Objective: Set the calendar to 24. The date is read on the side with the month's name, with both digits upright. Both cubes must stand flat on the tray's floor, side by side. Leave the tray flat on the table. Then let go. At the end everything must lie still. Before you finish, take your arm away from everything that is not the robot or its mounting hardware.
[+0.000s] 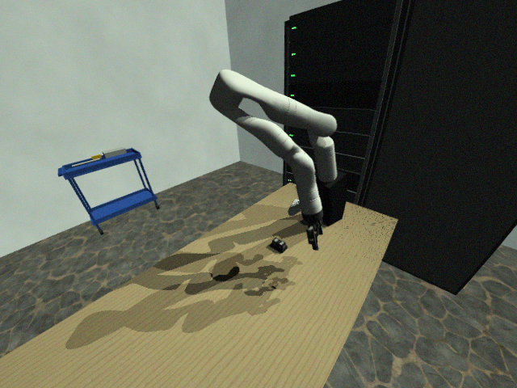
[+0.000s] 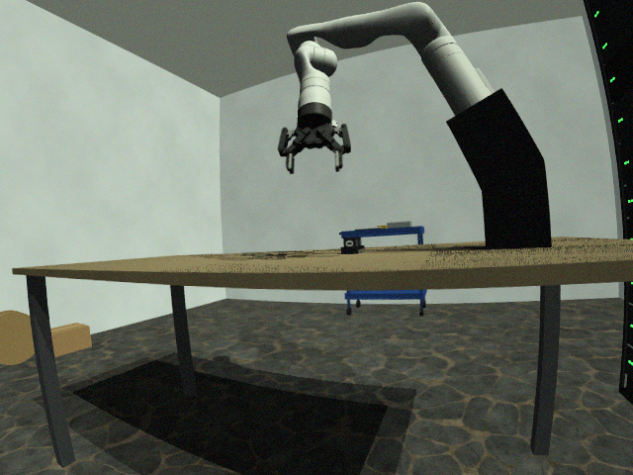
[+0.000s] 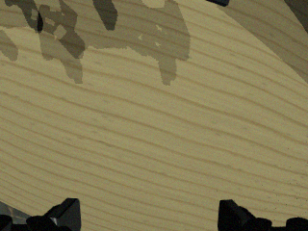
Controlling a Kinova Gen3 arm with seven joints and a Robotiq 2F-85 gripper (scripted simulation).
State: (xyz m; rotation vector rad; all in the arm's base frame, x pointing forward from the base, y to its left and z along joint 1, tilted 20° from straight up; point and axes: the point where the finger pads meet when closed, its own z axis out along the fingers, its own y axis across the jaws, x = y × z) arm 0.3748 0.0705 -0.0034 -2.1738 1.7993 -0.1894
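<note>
The black date cube lies 180 mm to the right of my hand, 150 mm below it and 40 mm behind it. The rest, counted from my hand: black tray (190 mm to the right, 170 mm below, 50 mm behind); black cube (210 mm to the right, 150 mm below, 50 mm behind).
</note>
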